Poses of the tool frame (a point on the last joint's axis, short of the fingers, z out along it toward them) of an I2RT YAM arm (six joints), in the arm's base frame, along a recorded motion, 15 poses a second.
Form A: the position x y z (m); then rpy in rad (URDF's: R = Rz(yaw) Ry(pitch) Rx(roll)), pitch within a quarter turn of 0, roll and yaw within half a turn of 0.
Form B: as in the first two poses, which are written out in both.
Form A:
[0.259, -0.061, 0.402, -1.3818, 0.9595, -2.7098]
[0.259, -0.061, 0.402, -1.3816, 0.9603, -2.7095]
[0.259, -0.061, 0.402, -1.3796, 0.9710, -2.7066]
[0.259, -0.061, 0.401, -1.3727, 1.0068, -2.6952]
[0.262, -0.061, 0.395, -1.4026, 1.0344, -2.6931]
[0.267, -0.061, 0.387, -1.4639, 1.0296, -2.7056]
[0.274, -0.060, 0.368, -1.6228, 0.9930, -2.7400]
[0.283, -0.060, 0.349, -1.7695, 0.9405, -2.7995]
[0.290, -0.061, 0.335, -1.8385, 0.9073, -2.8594]
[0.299, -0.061, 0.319, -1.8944, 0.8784, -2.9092]
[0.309, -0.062, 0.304, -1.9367, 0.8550, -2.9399]
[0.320, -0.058, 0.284, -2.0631, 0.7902, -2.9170]
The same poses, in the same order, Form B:
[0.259, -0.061, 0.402, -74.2, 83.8, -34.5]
[0.259, -0.061, 0.402, -74.2, 83.8, -34.5]
[0.259, -0.061, 0.402, -74.2, 83.8, -33.9]
[0.259, -0.061, 0.401, -74.1, 84.0, -31.8]
[0.262, -0.061, 0.395, -72.6, 85.1, -30.4]
[0.267, -0.061, 0.387, -70.3, 86.8, -30.9]
[0.274, -0.060, 0.368, -64.5, 91.6, -33.1]
[0.283, -0.060, 0.349, -61.2, 96.7, -35.6]
[0.290, -0.061, 0.335, -61.6, 99.4, -37.0]
[0.299, -0.061, 0.319, -62.2, 101.7, -38.2]
[0.309, -0.062, 0.304, -62.3, 103.6, -39.1]
[0.320, -0.058, 0.284, -56.3, 109.4, -41.1]

